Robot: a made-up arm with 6 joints. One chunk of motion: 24 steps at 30 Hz.
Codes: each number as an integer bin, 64 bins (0 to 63) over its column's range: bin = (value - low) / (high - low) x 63, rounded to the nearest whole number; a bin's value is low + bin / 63 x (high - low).
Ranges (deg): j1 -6..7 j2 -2..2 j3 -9..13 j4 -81..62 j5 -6..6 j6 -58..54
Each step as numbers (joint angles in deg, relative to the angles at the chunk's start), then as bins.
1 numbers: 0.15 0.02 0.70 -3.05 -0.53 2.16
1 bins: 30 32 28 34 29 34
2 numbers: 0.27 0.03 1.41 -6.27 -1.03 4.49
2 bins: 30 32 30 33 26 35
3 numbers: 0.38 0.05 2.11 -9.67 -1.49 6.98
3 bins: 31 32 32 31 24 37
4 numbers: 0.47 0.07 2.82 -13.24 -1.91 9.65
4 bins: 31 33 34 30 21 38
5 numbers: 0.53 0.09 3.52 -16.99 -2.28 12.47
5 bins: 32 33 36 28 20 40
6 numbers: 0.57 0.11 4.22 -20.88 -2.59 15.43
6 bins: 32 33 38 26 18 41
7 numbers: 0.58 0.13 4.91 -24.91 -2.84 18.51
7 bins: 32 34 40 25 17 43
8 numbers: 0.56 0.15 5.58 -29.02 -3.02 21.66
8 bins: 32 34 42 23 16 45
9 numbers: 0.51 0.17 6.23 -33.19 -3.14 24.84
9 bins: 32 34 44 21 15 47
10 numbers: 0.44 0.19 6.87 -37.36 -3.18 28.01
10 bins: 31 34 45 19 15 48
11 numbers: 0.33 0.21 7.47 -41.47 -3.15 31.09
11 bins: 31 35 47 17 15 50
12 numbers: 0.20 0.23 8.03 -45.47 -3.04 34.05
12 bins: 30 35 49 16 16 52
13 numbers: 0.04 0.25 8.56 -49.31 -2.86 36.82
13 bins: 29 35 50 14 16 53
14 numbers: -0.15 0.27 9.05 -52.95 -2.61 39.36
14 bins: 28 36 52 12 18 55
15 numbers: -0.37 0.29 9.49 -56.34 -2.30 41.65
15 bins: 27 36 53 11 19 56
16 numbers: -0.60 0.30 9.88 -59.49 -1.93 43.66
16 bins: 26 36 54 9 21 57
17 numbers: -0.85 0.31 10.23 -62.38 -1.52 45.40
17 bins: 25 36 55 8 24 58
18 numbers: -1.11 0.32 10.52 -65.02 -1.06 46.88
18 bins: 24 37 56 7 26 59
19 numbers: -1.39 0.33 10.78 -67.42 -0.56 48.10
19 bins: 22 37 57 6 29 60
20 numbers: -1.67 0.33 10.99 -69.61 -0.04 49.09
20 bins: 21 37 57 5 31 60
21 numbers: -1.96 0.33 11.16 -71.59 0.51 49.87
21 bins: 20 37 58 4 34 61
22 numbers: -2.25 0.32 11.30 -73.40 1.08 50.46
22 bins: 18 37 58 3 37 61
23 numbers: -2.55 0.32 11.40 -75.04 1.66 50.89
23 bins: 17 37 58 3 40 61
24 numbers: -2.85 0.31 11.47 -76.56 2.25 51.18
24 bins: 15 36 59 2 43 61
